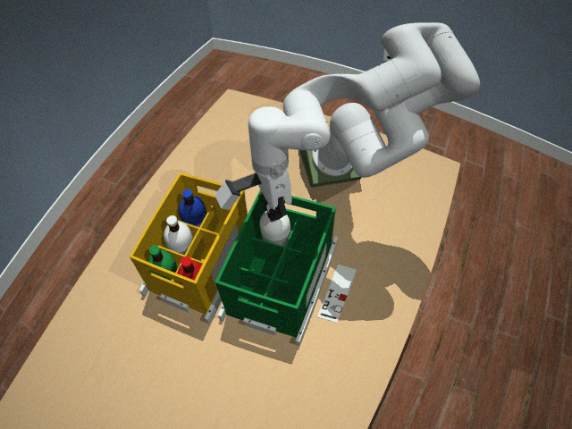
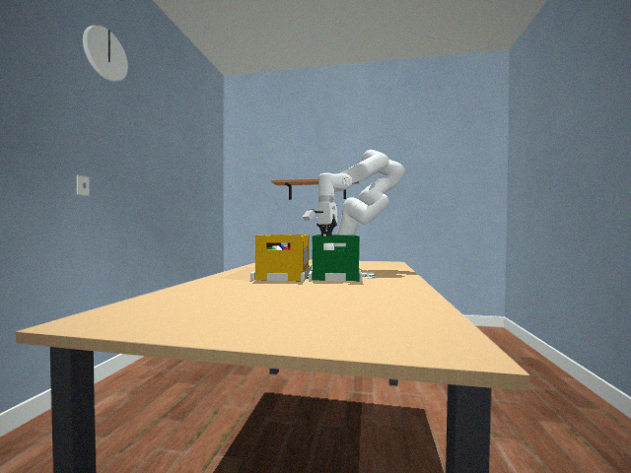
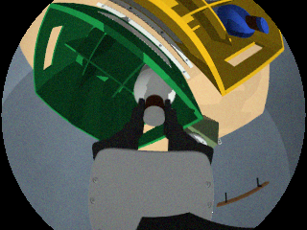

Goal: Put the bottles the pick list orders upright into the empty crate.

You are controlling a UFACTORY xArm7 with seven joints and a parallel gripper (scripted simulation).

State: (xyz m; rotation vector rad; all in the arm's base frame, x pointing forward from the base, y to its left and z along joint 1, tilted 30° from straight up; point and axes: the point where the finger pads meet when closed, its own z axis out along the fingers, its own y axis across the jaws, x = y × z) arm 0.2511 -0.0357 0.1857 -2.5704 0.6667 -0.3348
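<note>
Right now the yellow crate is 16 cm ahead of my hand, 13 cm to the right of it and 9 cm below it. Round my hand: red-labelled bottle (23 cm ahead, 9 cm below, 6 cm to the right); then green crate (9 cm below, 7 cm to the left, 7 cm ahead); then blue bottle (20 cm to the right, 10 cm ahead, 9 cm below).
</note>
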